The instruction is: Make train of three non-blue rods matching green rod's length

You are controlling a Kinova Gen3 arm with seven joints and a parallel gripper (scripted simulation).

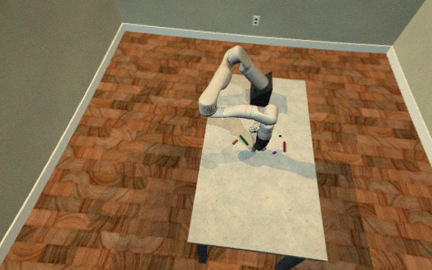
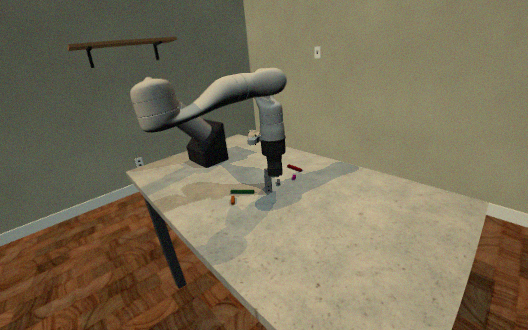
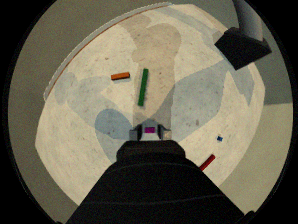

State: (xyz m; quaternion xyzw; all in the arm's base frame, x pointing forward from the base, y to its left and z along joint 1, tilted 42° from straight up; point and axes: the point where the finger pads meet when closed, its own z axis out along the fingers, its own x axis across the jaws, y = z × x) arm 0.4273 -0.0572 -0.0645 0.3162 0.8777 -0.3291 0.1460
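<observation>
Right now my hand is 50 mm to the right of the grey rod and 10 mm above it. Also, from my hand: red rod (170 mm to the left, 40 mm behind, 10 mm below); green rod (80 mm to the right, 50 mm behind, 10 mm below); orange rod (130 mm to the right, 30 mm behind, 10 mm below).
</observation>
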